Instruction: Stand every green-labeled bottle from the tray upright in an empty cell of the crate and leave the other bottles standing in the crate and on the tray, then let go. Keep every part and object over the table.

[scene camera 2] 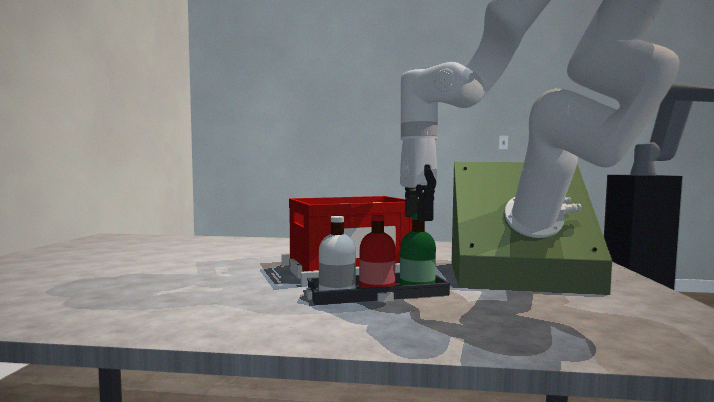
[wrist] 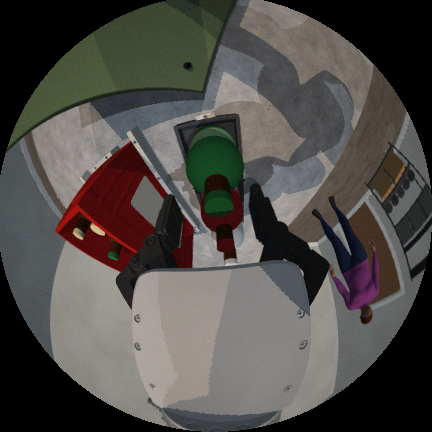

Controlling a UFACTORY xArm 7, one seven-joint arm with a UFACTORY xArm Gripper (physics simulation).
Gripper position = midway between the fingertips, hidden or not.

Observation:
I see my gripper (scene camera 2: pixel 418 218), a red bottle (scene camera 2: pixel 377 261), a white bottle (scene camera 2: pixel 337 254), a green bottle (scene camera 2: pixel 418 249) and a pale rail (wrist: pixel 141 145).
The green bottle is seen too in the wrist view (wrist: pixel 214 166).

